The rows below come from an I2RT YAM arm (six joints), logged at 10 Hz.
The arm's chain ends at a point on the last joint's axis. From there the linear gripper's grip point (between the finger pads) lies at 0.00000 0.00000 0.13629 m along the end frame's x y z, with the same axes.
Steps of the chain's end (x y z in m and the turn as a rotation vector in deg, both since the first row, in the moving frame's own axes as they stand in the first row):
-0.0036 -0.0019 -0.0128 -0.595 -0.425 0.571
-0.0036 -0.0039 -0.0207 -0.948 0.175 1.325
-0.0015 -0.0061 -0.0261 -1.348 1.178 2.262
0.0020 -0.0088 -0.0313 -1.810 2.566 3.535
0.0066 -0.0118 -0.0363 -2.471 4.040 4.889
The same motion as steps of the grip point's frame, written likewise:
-0.0046 -0.0005 -0.0128 -0.595 -0.425 0.571
-0.0032 -0.0016 -0.0207 -0.948 0.175 1.325
0.0012 -0.0028 -0.0262 -1.348 1.178 2.262
0.0080 -0.0043 -0.0315 -1.810 2.566 3.535
0.0159 -0.0055 -0.0368 -2.471 4.040 4.889

